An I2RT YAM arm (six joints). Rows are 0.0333 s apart.
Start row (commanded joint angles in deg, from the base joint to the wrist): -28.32, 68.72, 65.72, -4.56, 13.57, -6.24
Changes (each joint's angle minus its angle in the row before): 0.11, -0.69, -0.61, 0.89, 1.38, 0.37; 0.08, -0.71, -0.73, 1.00, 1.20, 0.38; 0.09, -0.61, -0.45, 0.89, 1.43, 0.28; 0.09, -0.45, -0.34, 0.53, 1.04, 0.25; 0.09, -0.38, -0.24, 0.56, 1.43, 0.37; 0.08, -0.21, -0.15, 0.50, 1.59, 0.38; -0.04, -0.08, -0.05, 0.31, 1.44, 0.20; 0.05, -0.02, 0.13, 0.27, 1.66, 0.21; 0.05, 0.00, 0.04, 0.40, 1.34, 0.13; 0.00, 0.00, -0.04, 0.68, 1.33, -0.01; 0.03, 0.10, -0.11, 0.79, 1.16, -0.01; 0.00, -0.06, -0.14, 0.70, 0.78, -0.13
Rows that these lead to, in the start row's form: -28.21, 68.03, 65.11, -3.67, 14.95, -5.87; -28.13, 67.32, 64.38, -2.67, 16.15, -5.49; -28.04, 66.71, 63.93, -1.78, 17.58, -5.21; -27.95, 66.26, 63.59, -1.25, 18.62, -4.96; -27.86, 65.88, 63.35, -0.69, 20.05, -4.59; -27.78, 65.67, 63.20, -0.19, 21.64, -4.21; -27.82, 65.59, 63.15, 0.12, 23.08, -4.01; -27.77, 65.57, 63.28, 0.39, 24.74, -3.80; -27.72, 65.57, 63.32, 0.79, 26.08, -3.67; -27.72, 65.57, 63.28, 1.47, 27.41, -3.68; -27.69, 65.67, 63.17, 2.26, 28.57, -3.69; -27.69, 65.61, 63.03, 2.96, 29.35, -3.82
